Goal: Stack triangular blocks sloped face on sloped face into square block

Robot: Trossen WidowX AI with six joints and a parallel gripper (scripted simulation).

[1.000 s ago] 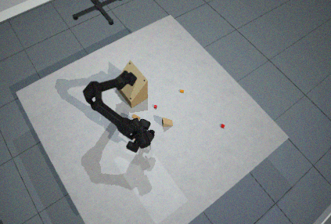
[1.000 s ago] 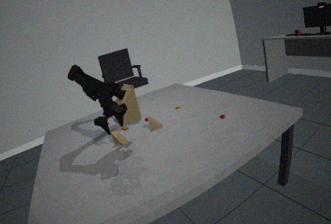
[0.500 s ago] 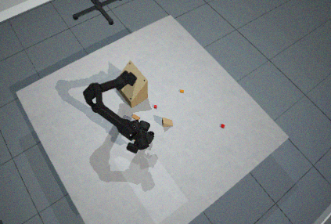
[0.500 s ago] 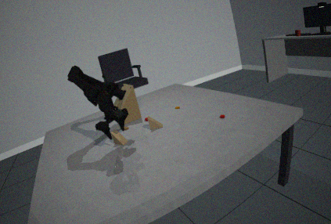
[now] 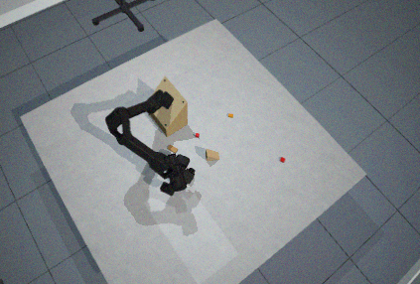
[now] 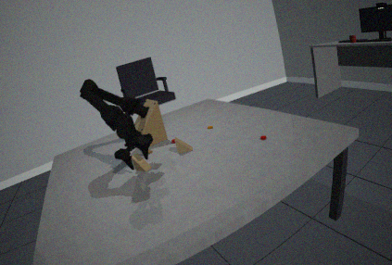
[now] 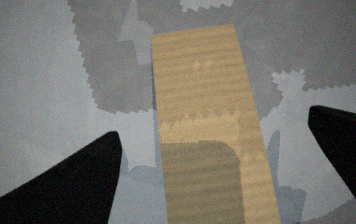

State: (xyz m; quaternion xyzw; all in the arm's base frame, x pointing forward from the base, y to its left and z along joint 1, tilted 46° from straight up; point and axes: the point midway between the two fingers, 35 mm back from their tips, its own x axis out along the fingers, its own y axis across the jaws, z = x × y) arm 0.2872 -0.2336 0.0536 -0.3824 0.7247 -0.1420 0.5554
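Now: the triangular wooden block 10 mm below my gripper tip and 10 mm behind it. Also, from my gripper tip: orange bit: 450 mm to the left, 90 mm behind, 20 mm below; tan piece: 140 mm behind, 100 mm to the left, 20 mm below.
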